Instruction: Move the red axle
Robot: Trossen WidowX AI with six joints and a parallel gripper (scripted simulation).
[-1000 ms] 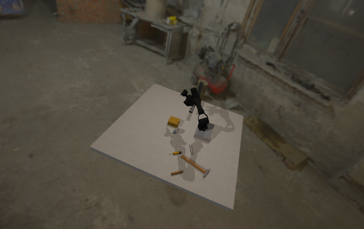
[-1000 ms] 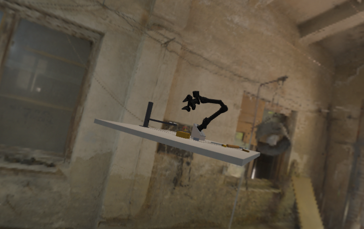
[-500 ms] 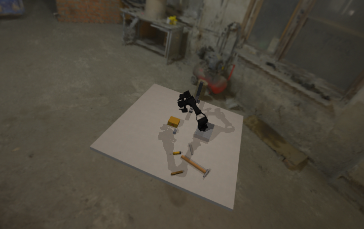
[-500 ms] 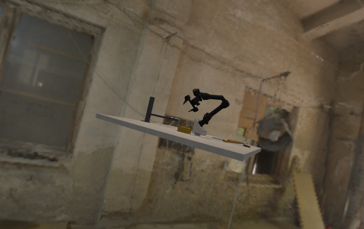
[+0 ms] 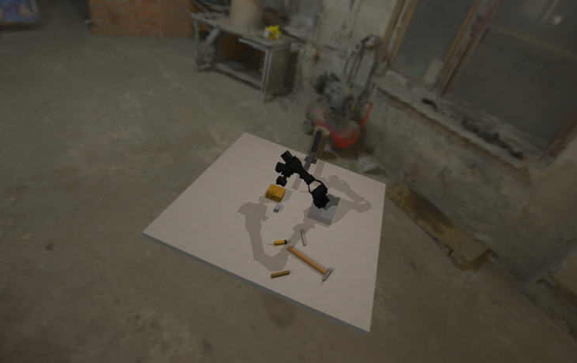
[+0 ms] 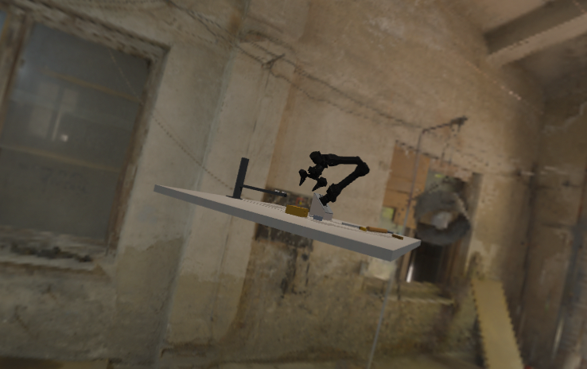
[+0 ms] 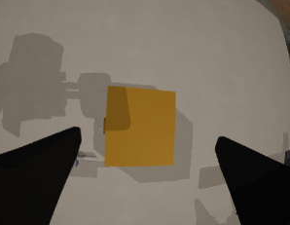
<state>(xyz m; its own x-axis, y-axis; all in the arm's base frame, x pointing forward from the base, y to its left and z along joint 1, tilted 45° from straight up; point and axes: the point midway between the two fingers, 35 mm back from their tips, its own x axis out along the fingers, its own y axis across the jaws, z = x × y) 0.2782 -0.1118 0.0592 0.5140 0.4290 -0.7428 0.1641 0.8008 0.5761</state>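
My gripper tip is now 16 cm above the grey-blue block, 8 cm to the right of it and 4 cm past it. Also, from my gripper tip: grey bar: 28 cm to the left, 24 cm behind, 16 cm below; yellow-orange block: 15 cm below, 2 cm to the right; yellow-black tool: 38 cm to the left, 16 cm below, 10 cm behind.
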